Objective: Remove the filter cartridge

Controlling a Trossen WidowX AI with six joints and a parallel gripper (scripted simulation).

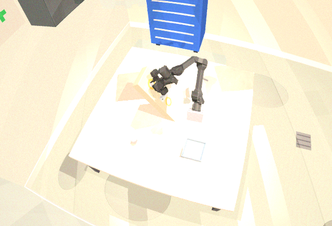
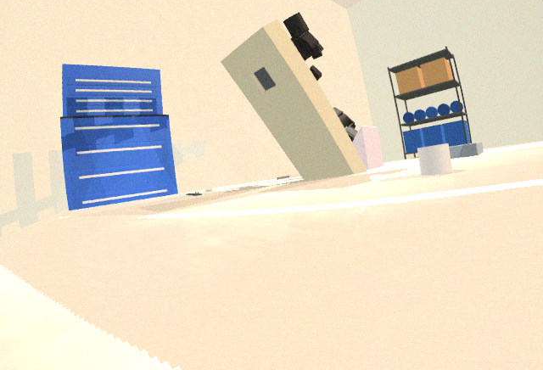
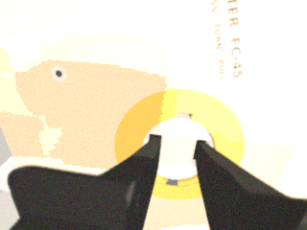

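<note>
Right now the round white filter cartridge is 10 mm ahead of my gripper tip and 10 mm below it. The rest, counted from my gripper tip: pale blue tray (390 mm behind, 310 mm to the left, 270 mm below).
</note>
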